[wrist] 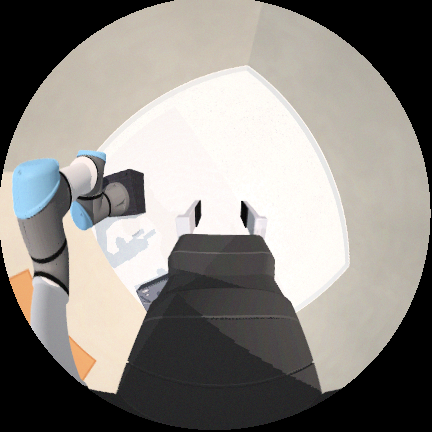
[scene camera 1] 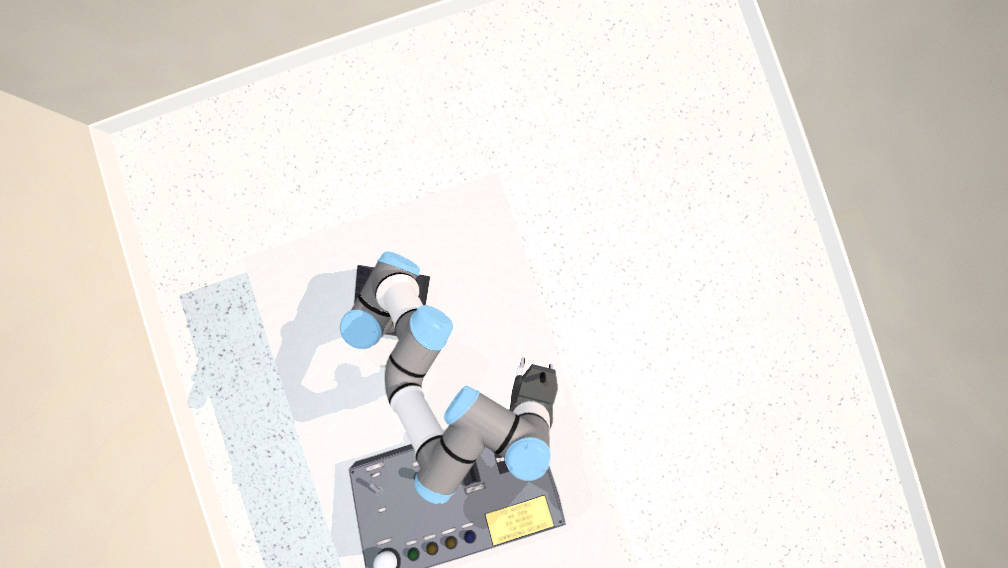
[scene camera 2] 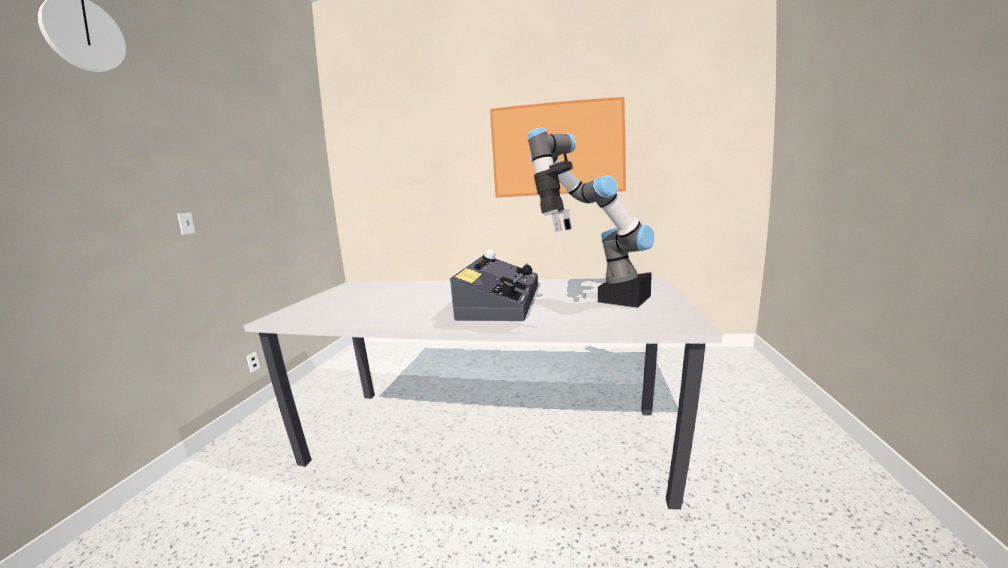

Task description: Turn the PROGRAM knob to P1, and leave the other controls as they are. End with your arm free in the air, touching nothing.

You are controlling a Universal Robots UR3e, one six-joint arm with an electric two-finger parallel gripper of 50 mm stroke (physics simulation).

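Seen in the pictures: gripper, fingertip midpoint: (wrist: 220, 207) (scene camera 2: 563, 230); arm's base at its link origin: (wrist: 116, 198) (scene camera 2: 622, 279).
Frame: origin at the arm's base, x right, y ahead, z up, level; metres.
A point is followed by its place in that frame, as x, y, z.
Observation:
The dark grey control panel (scene camera 1: 416, 518) {0.041, 0.527, 0.038} (scene camera 2: 486, 304) {-0.306, 0.480, -0.018} (wrist: 156, 289) {0.059, 0.401, -0.011} stands on the table with a sloping top. In the scene camera 2 view a black knob (scene camera 2: 507, 287) {-0.252, 0.414, 0.031} shows near its right front; it is too small to read its label or pointer, and I cannot tell its setting. In the scene camera 1 view my arm hides most of that area. My gripper (scene camera 1: 536, 363) {-0.334, 0.198, 0.239} (scene camera 2: 562, 227) {-0.334, 0.198, 0.239} (wrist: 220, 207) {-0.334, 0.198, 0.239} is open and empty. It hangs high in the air, off the panel toward the robot's base side, touching nothing. The wrist view shows a small part of the panel, with the gripper body covering the rest.
The panel also bears a white ball-shaped button (scene camera 1: 385, 560) {0.116, 0.579, 0.106} (scene camera 2: 490, 254) {0.104, 0.586, 0.093}, several small coloured buttons, a yellow label (scene camera 1: 520, 520) {-0.211, 0.578, 0.066} (scene camera 2: 468, 275) {-0.212, 0.577, 0.066} and a black ball-topped control (scene camera 2: 526, 269) {-0.125, 0.368, 0.070}. The robot's black base block (scene camera 2: 625, 289) {-0.098, -0.008, -0.015} (wrist: 134, 192) {-0.082, 0.023, -0.012} stands on the table (scene camera 2: 395, 310) {-0.227, 0.916, -0.081}.

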